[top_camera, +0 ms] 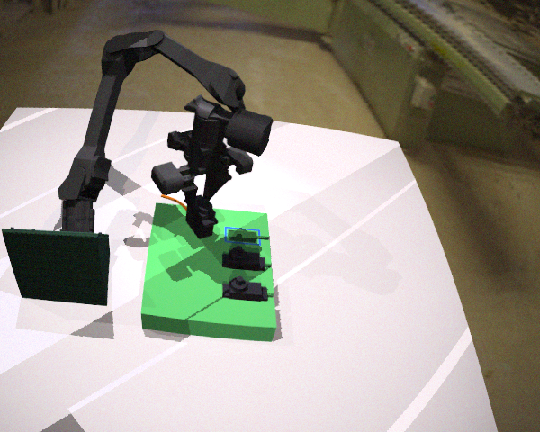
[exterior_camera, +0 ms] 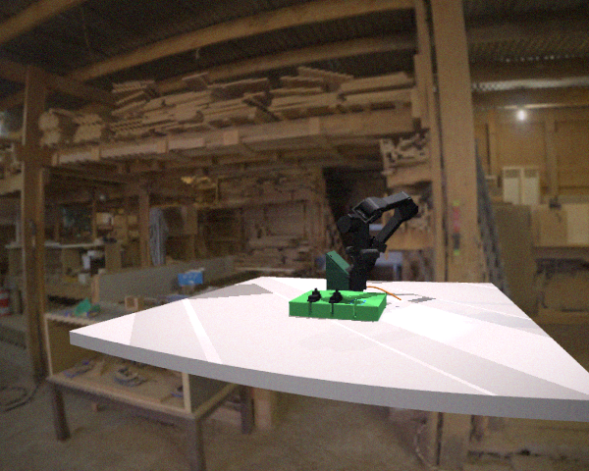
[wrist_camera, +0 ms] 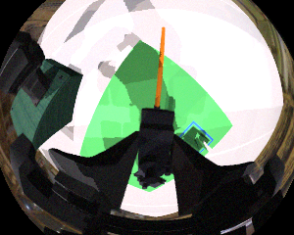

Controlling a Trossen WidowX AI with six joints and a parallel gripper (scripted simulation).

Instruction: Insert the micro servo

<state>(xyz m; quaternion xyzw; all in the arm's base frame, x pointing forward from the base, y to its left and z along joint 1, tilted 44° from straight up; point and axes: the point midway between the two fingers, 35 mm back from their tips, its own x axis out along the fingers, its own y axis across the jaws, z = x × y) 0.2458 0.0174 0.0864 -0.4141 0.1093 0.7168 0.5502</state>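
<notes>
Now: gripper tip 2 cm past the green deck, 7 cm to the left of it and 10 cm above it.
</notes>
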